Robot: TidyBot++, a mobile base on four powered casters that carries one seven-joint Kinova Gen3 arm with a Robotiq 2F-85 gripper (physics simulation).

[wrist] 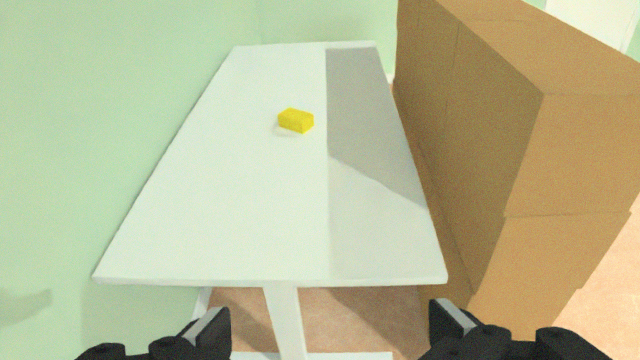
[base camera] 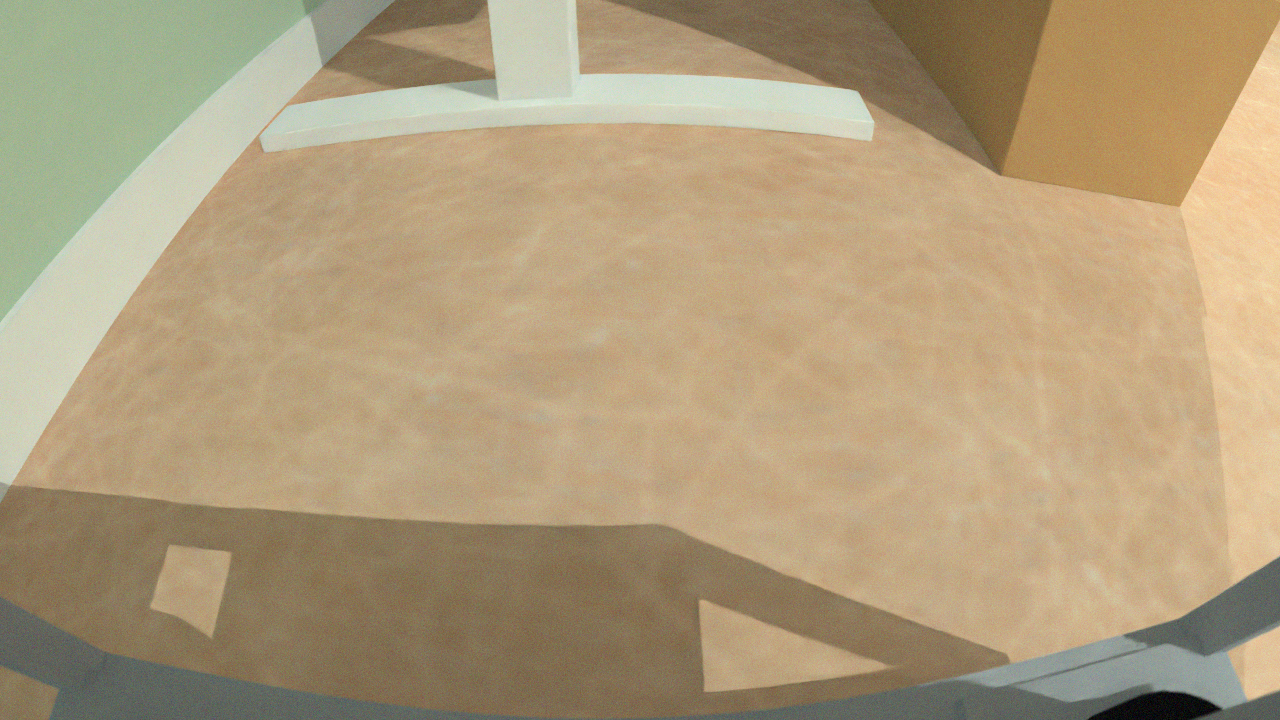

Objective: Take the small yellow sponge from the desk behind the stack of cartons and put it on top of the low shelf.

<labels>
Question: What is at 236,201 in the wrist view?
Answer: A white desk.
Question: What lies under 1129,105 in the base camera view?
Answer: A stack of brown cartons.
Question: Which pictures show my gripper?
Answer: The wrist view only.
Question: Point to a stack of brown cartons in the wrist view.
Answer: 516,123
</labels>
